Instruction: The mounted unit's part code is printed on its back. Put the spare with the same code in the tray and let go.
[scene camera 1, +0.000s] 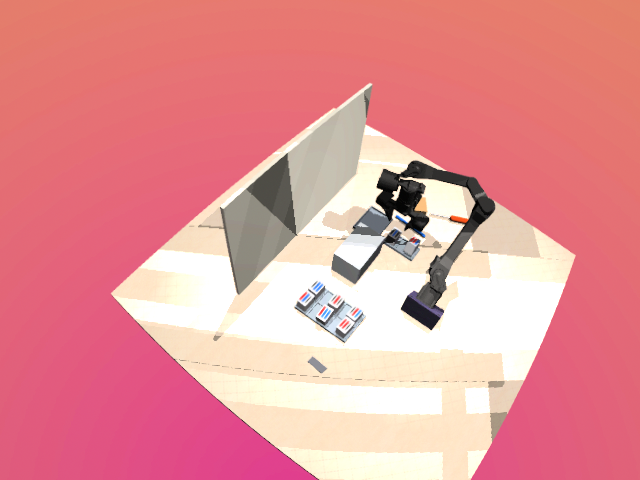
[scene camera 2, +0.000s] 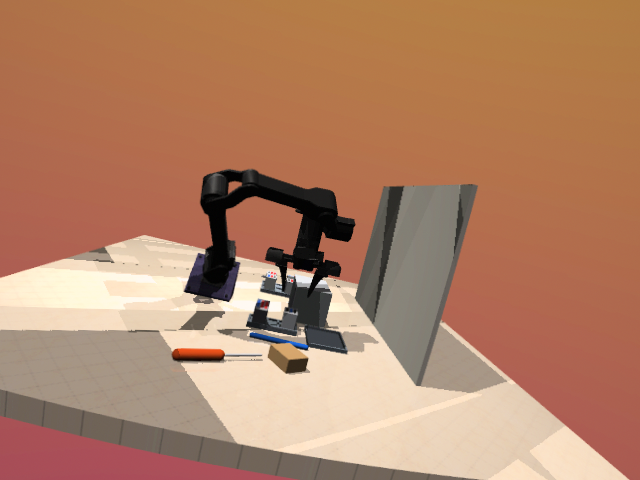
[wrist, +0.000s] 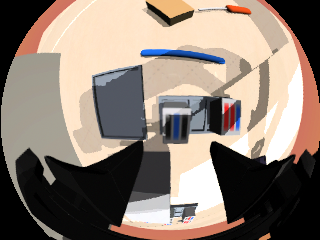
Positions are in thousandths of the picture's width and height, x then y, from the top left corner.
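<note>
There is my gripper (scene camera 2: 462, 614), open and holding nothing, and the same camera gives me an orange-handled screwdriver (scene camera 2: 290, 739). I can find the gripper (scene camera 1: 621, 470) again here. As for the wrist view, it shows me a grey rack (wrist: 623, 435), and my gripper (wrist: 555, 610) is there too.
</note>
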